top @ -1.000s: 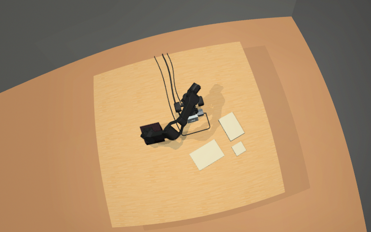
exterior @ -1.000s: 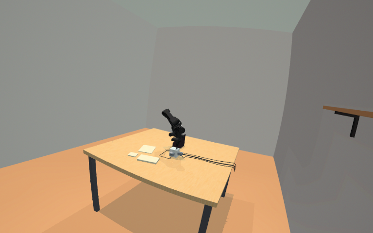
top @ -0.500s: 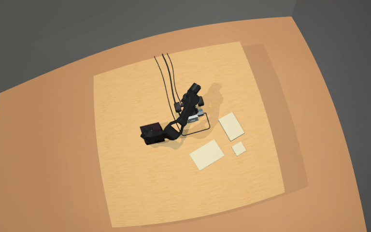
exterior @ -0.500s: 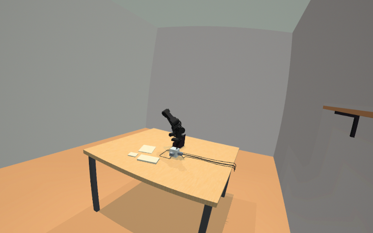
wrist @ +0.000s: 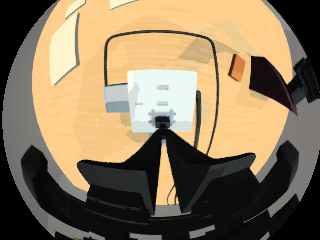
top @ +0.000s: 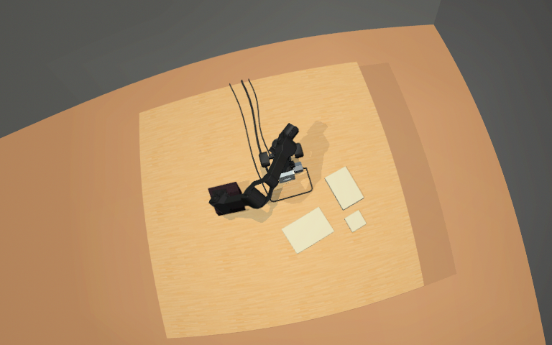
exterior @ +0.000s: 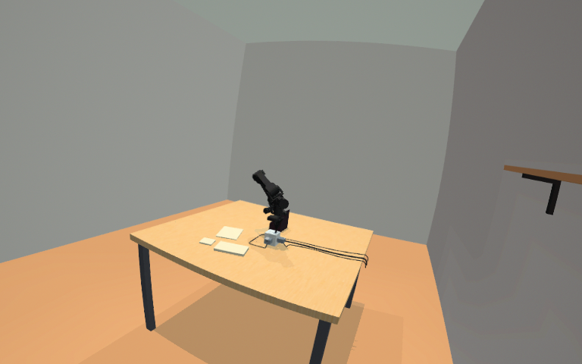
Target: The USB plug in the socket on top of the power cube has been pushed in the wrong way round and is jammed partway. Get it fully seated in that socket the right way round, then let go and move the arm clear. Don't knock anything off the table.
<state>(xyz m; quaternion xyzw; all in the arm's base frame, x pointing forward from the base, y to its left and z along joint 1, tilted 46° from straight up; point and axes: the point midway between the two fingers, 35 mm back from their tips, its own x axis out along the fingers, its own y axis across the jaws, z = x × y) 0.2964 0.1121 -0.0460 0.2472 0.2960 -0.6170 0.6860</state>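
The black USB plug lies 20 mm below my gripper tip. The rest, counted from my gripper tip: orange block (150 mm behind, 110 mm to the right, 100 mm below).
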